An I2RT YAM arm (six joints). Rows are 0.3 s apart.
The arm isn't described. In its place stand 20 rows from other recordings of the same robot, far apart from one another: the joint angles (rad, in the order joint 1, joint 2, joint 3, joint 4, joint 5, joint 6), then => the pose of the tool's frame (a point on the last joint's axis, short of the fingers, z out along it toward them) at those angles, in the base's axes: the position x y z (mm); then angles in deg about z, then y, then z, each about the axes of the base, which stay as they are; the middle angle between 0 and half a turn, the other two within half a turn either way.
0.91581, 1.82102, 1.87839, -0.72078, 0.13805, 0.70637 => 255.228 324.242 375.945 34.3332 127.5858 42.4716
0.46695, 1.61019, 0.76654, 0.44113, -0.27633, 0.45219 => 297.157 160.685 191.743 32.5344 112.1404 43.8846
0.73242, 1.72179, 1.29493, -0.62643, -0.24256, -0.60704 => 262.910 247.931 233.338 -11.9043 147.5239 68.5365
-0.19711, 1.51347, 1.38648, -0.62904, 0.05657, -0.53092 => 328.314 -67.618 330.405 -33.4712 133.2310 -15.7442
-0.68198, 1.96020, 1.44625, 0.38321, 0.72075, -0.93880 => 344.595 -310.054 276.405 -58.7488 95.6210 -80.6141
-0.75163, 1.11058, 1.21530, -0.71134, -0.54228, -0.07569 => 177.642 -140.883 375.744 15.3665 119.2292 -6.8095
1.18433, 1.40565, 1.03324, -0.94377, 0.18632, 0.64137 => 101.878 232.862 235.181 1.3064 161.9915 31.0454
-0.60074, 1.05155, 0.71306, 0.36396, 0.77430, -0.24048 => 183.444 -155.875 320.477 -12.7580 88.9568 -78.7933
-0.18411, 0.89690, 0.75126, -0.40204, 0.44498, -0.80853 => 190.842 -51.125 288.335 -61.0354 118.0344 -39.7355
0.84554, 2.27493, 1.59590, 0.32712, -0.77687, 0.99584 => 321.304 400.103 173.279 71.4932 104.2293 94.7685
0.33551, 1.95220, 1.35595, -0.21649, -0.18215, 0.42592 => 403.551 147.545 191.439 35.2350 135.5744 34.2212
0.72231, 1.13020, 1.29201, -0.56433, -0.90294, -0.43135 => 152.519 171.649 413.350 -6.2302 104.0403 95.4158
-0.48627, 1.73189, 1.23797, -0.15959, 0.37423, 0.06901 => 340.097 -194.497 245.627 -11.6844 124.4647 -54.1810
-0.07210, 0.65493, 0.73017, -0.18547, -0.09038, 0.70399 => 159.027 -8.264 340.511 40.9080 96.2898 1.0788
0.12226, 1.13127, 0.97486, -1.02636, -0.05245, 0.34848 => 198.746 26.301 272.106 27.2752 157.5758 14.9044
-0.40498, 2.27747, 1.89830, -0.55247, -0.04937, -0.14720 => 466.292 -197.976 191.402 -4.6351 143.2852 -18.4686
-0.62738, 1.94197, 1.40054, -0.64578, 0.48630, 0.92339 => 310.910 -245.995 186.871 3.7179 145.0669 -90.6500
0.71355, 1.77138, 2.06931, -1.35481, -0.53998, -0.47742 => 245.515 236.756 410.451 14.9710 138.3246 91.5270
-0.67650, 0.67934, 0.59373, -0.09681, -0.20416, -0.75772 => 137.779 -101.365 298.450 -41.2723 100.2325 -26.8713
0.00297, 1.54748, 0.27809, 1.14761, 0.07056, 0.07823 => 252.578 -1.759 147.983 3.9879 96.9600 -3.9027
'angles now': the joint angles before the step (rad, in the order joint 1, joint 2, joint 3, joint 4, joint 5, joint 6). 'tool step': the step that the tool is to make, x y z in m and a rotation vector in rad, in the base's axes. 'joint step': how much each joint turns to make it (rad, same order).
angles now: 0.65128, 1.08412, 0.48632, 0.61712, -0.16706, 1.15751
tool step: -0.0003, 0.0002, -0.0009, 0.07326, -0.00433, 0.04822
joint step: -0.00603, 0.01830, -0.02237, 0.09978, -0.05146, 0.05946
